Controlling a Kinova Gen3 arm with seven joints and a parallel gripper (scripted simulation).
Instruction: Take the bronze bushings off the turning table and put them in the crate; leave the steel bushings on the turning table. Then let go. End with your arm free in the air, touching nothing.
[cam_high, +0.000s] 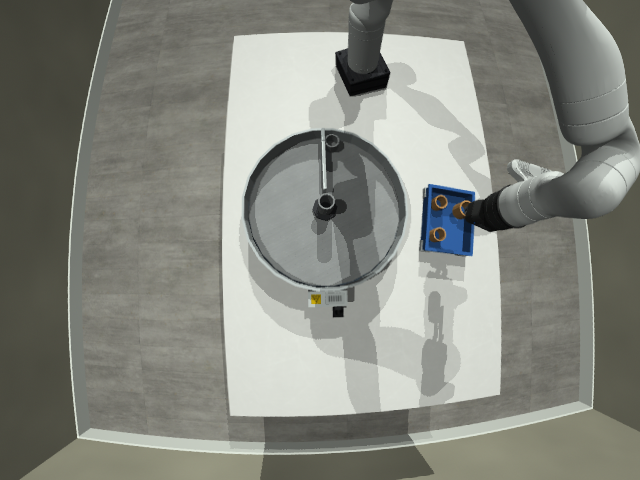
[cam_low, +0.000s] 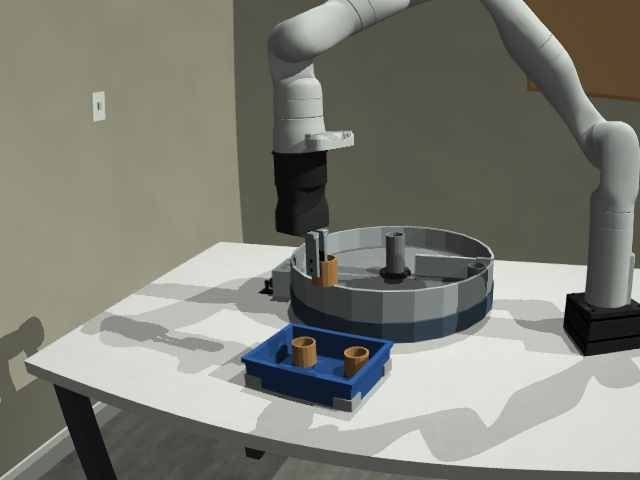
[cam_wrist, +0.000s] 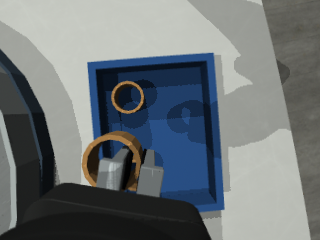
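Right now my hand is 16 cm above the blue crate and 2 cm to the right of it. From my hand the other things lie so: round turning table: 33 cm to the right, 13 cm below, 9 cm behind.
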